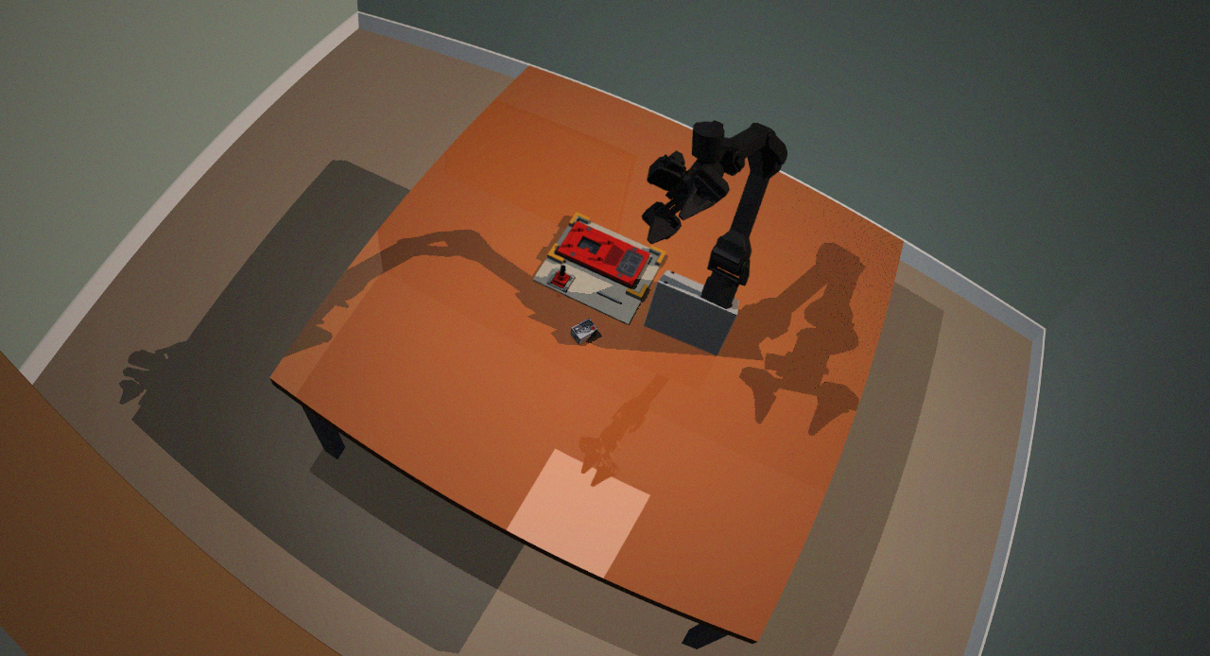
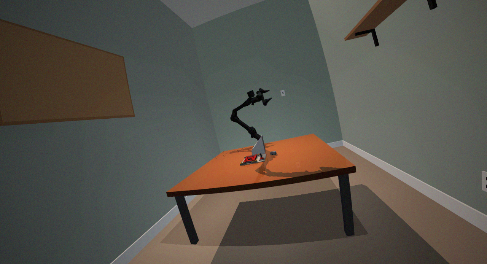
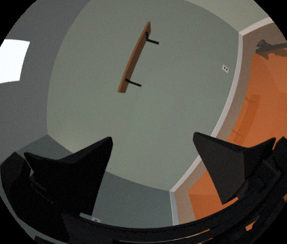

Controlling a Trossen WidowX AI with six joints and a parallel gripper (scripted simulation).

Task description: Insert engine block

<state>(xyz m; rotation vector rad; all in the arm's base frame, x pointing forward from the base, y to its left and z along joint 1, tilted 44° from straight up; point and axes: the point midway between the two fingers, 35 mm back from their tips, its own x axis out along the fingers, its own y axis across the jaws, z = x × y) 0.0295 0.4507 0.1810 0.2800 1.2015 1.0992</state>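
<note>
The grey engine block lies 14 cm ahead of my gripper tip, 9 cm to the right of it and 57 cm below it. From my gripper tip the other things lie so: grey base plate 21 cm ahead, 28 cm to the right, 57 cm below.
</note>
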